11 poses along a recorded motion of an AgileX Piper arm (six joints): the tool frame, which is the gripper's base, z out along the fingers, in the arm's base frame.
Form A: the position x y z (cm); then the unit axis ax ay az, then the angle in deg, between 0 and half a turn.
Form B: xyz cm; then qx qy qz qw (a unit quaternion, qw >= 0). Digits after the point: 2 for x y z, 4 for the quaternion.
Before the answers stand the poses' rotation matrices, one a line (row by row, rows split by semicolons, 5 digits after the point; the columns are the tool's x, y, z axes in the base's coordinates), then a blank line. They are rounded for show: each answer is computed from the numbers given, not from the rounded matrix.
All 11 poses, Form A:
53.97, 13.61, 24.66, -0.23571, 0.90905, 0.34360, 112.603
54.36, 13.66, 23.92, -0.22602, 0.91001, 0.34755, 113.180
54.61, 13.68, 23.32, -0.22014, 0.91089, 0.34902, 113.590
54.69, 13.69, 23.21, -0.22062, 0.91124, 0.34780, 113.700
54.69, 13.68, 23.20, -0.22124, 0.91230, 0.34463, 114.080
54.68, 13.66, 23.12, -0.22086, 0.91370, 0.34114, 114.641
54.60, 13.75, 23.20, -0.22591, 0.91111, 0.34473, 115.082
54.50, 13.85, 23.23, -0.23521, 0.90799, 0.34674, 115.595
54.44, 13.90, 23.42, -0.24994, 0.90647, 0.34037, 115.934
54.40, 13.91, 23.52, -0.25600, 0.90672, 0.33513, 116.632
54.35, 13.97, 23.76, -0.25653, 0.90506, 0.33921, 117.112
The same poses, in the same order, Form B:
-0.30743 -0.61384 0.72711; 0.02058 0.75965 0.65001; -0.95135 0.21480 -0.22091
-0.32243 -0.60614 0.72708; 0.03285 0.76047 0.64854; -0.94602 0.23299 -0.22528
-0.33233 -0.60063 0.72719; 0.03908 0.76158 0.64689; -0.94235 0.24340 -0.22962
-0.33371 -0.60031 0.72682; 0.03662 0.76218 0.64633; -0.94196 0.24231 -0.23236
-0.33909 -0.59882 0.72555; 0.03045 0.76385 0.64467; -0.94026 0.24070 -0.24078
-0.34781 -0.59601 0.72374; 0.02414 0.76599 0.64240; -0.93725 0.24091 -0.25203
-0.35124 -0.60531 0.71430; 0.01914 0.75811 0.65184; -0.93609 0.24263 -0.25470
-0.35278 -0.61855 0.70210; 0.00688 0.74861 0.66298; -0.93568 0.23872 -0.25984
-0.34755 -0.63174 0.69291; -0.01955 0.74369 0.66823; -0.93746 0.21869 -0.27082
-0.35334 -0.63575 0.68627; -0.03660 0.74243 0.66893; -0.93478 0.21125 -0.28560
-0.35993 -0.63992 0.67893; -0.03605 0.73670 0.67526; -0.93228 0.21857 -0.28823

53.97, 13.61, 24.66, -0.1961, 0.7563, 0.2859, 0.5548
54.36, 13.66, 23.92, -0.1887, 0.7596, 0.2901, 0.5506
54.61, 13.68, 23.32, -0.1842, 0.7622, 0.2920, 0.5476
54.69, 13.69, 23.21, -0.1847, 0.7629, 0.2912, 0.5468
54.69, 13.68, 23.20, -0.1856, 0.7655, 0.2892, 0.5441
54.68, 13.66, 23.12, -0.1859, 0.7691, 0.2871, 0.5399
54.60, 13.75, 23.20, -0.1906, 0.7688, 0.2909, 0.5367
54.50, 13.85, 23.23, -0.1990, 0.7683, 0.2934, 0.5329
54.44, 13.90, 23.42, -0.2119, 0.7684, 0.2885, 0.5304
54.40, 13.91, 23.52, -0.2178, 0.7716, 0.2852, 0.5252
54.35, 13.97, 23.76, -0.2189, 0.7722, 0.2894, 0.5217

